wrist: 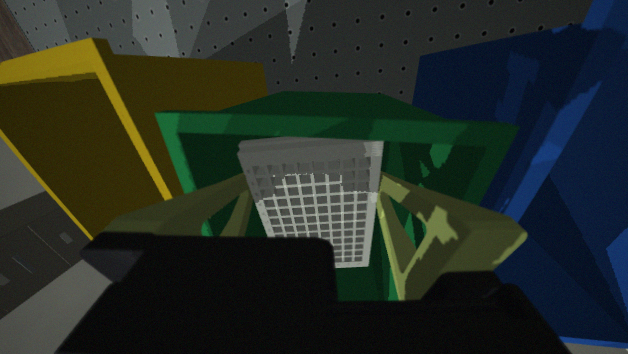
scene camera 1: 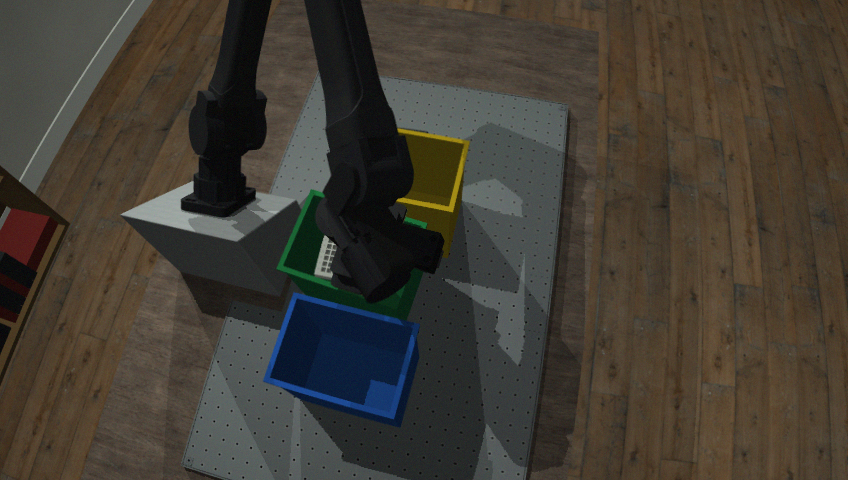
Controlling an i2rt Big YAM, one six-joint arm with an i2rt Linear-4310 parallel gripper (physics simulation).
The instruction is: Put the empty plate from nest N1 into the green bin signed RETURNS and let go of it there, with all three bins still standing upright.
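Places are measured from the arm's base along level axes (x ahead, y left, z up), in millimetres.
Pixels of known places: gripper, fingertip midpoint: (wrist: pixel 314 177); arm's base, origin of the base link: (scene camera 1: pixel 219 202).
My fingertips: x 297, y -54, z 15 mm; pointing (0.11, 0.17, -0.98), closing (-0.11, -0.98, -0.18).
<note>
Ahead of a thing's pixels: the offset from my fingertips to its top centre. Level surfaces: height alone.
The empty plate {dx -32, dy +0, dz +23 mm} (scene camera 1: pixel 324 260) (wrist: pixel 320 205), pale with a grid of wells, is inside the green bin (scene camera 1: pixel 302 237) (wrist: pixel 210 123). My gripper (wrist: pixel 314 177) reaches into that bin with its pale yellow fingers spread wide along both long sides of the plate, touching them; it is shut on the plate. In the scene view the wrist hides the fingers and most of the plate. I cannot tell whether the plate touches the bin's floor. The green bin stands upright. The RETURNS sign cannot be read, and nest N1 does not show.
A yellow bin {dx +2, dy +145, dz +39 mm} (scene camera 1: pixel 434 172) (wrist: pixel 50 150) and a blue bin {dx -17, dy -155, dz +39 mm} (scene camera 1: pixel 357 356) (wrist: pixel 575 225) stand upright on either side of the green bin, close to it. All stand on a perforated grey board {dz -141 mm} (scene camera 1: pixel 535 178) (wrist: pixel 350 45). The arm's grey pedestal (scene camera 1: pixel 238 255) stands left of them.
</note>
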